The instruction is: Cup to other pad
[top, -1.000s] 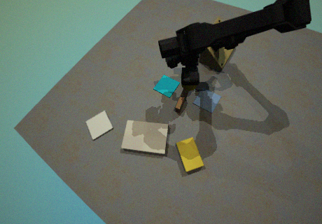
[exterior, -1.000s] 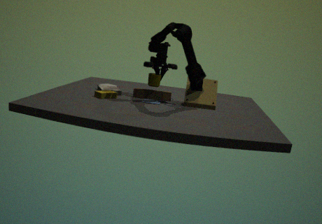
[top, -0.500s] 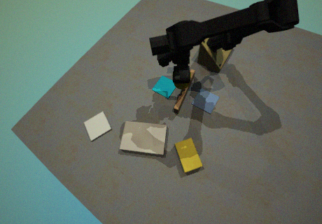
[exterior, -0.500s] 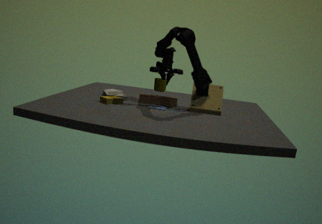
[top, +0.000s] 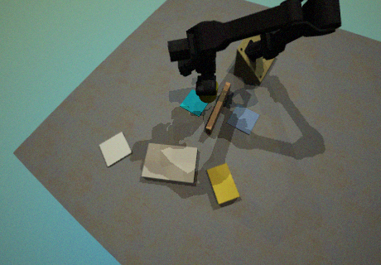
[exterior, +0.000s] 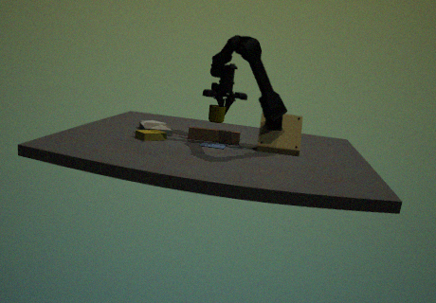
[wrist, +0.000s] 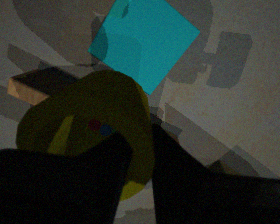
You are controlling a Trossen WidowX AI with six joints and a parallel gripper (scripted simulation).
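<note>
The teal pad lies 30 mm ahead of my gripper tip, 40 mm to the right of it and 120 mm below it. The rest, counted from my gripper tip: blue marble (20 mm ahead, 30 mm to the left, 20 mm below); then yellow cup (20 mm ahead, 10 mm to the left); then wooden bar (20 mm ahead, 60 mm to the left, 90 mm below).
</note>
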